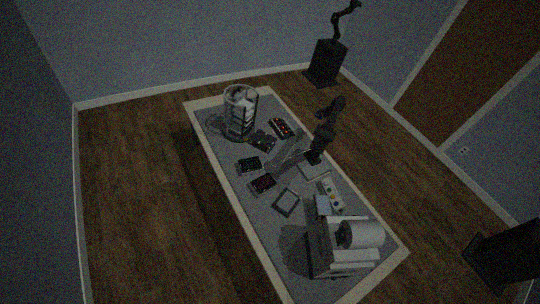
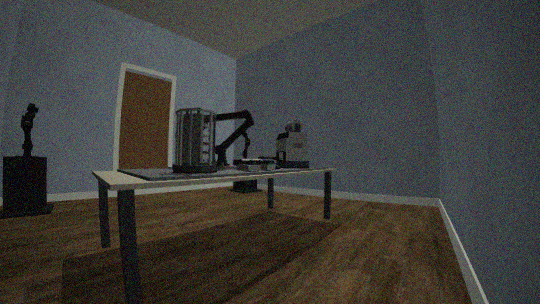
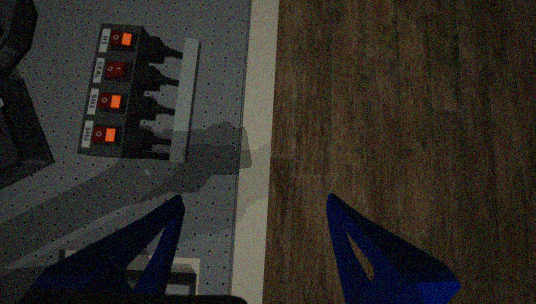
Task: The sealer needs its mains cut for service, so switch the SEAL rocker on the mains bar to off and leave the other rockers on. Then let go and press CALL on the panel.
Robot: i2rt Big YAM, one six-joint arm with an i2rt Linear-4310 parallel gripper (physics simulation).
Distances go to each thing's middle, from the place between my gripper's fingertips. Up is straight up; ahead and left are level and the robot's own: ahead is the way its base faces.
Scene:
The cylindrical wire rack (image 2: 195,135) lies 53 cm ahead of my hand, 24 cm to the right of it and 4 cm below it.

